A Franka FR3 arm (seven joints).
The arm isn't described. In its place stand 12 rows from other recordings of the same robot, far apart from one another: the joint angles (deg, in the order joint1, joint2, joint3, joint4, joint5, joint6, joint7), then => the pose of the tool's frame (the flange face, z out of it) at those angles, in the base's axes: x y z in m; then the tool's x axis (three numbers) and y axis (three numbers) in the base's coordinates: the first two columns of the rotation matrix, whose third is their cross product.
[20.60, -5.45, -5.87, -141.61, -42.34, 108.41, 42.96] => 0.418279, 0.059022, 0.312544, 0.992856, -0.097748, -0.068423, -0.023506, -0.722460, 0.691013
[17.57, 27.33, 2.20, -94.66, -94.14, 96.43, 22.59] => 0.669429, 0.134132, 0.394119, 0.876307, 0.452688, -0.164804, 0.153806, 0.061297, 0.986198
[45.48, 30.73, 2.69, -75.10, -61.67, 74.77, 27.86] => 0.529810, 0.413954, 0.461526, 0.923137, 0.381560, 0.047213, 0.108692, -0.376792, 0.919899
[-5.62, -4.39, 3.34, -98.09, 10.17, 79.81, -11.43] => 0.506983, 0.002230, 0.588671, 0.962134, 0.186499, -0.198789, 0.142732, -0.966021, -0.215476
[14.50, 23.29, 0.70, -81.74, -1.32, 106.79, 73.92] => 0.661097, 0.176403, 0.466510, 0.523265, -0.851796, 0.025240, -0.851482, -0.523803, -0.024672
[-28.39, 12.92, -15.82, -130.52, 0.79, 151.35, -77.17] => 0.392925, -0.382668, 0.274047, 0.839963, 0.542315, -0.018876, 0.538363, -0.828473, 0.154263
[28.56, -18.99, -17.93, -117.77, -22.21, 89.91, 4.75] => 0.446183, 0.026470, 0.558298, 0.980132, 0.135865, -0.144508, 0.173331, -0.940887, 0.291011
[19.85, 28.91, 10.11, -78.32, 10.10, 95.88, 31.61] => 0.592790, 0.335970, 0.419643, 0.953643, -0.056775, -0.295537, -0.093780, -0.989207, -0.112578
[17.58, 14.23, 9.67, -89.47, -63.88, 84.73, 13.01] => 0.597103, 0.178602, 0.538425, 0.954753, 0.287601, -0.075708, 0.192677, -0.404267, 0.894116
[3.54, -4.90, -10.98, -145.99, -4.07, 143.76, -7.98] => 0.449776, -0.057401, 0.304416, 0.996960, 0.066675, 0.040322, 0.065313, -0.997279, 0.034188
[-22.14, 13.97, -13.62, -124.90, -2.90, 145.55, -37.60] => 0.464775, -0.332029, 0.292519, 0.995580, 0.085112, 0.039697, 0.078565, -0.986384, 0.144482
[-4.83, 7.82, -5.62, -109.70, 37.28, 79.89, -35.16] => 0.523986, -0.020673, 0.413341, 0.906778, 0.385578, -0.170536, 0.125197, -0.632503, -0.764373
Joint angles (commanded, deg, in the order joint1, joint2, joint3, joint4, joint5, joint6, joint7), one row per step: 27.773 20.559 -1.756 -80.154 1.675 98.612 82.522; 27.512 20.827 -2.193 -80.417 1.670 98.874 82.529; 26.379 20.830 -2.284 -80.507 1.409 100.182 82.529; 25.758 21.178 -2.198 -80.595 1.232 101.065 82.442; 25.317 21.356 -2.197 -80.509 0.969 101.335 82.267; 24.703 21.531 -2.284 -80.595 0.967 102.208 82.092; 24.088 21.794 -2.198 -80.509 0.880 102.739 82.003; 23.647 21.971 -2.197 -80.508 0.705 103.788 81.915; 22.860 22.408 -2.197 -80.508 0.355 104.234 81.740; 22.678 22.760 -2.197 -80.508 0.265 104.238 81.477; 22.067 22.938 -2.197 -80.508 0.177 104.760 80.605; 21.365 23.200 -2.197 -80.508 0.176 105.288 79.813; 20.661 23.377 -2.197 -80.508 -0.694 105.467 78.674; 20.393 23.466 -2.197 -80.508 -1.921 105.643 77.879; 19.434 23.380 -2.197 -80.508 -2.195 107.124 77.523; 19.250 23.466 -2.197 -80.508 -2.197 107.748 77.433; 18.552 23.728 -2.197 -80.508 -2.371 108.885 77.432; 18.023 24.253 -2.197 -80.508 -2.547 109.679 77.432; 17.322 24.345 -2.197 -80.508 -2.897 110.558 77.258
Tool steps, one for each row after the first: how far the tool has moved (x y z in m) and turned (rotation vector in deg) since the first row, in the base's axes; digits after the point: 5 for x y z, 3 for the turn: 0.00396 -0.00625 -0.00487 -0.268 0.164 -0.683; 0.01229 -0.01843 -0.00372 -0.016 -1.059 -1.870; 0.01731 -0.02349 -0.00720 0.025 -1.530 -2.298; 0.02061 -0.02810 -0.00815 -0.142 -1.802 -2.507; 0.02559 -0.03476 -0.00958 0.062 -2.378 -3.034; 0.02981 -0.04003 -0.01115 0.136 -2.728 -3.462; 0.03410 -0.04418 -0.01159 0.311 -3.601 -3.779; 0.03953 -0.05257 -0.01605 -0.035 -3.751 -4.300; 0.04119 -0.05435 -0.02022 -0.266 -3.469 -4.192; 0.04510 -0.06076 -0.02152 -0.231 -3.820 -3.906; 0.04947 -0.06805 -0.02380 -0.162 -4.070 -3.812; 0.05334 -0.07687 -0.02561 -0.972 -4.364 -3.138; 0.05541 -0.08133 -0.02633 -2.063 -4.838 -2.271; 0.06134 -0.09173 -0.02289 -1.830 -6.378 -2.772; 0.06323 -0.09338 -0.02290 -1.667 -6.883 -2.850; 0.06822 -0.10074 -0.02415 -1.588 -7.755 -3.462; 0.07258 -0.10622 -0.02914 -1.706 -8.060 -3.898; 0.07662 -0.11424 -0.02874 -1.830 -8.897 -4.287
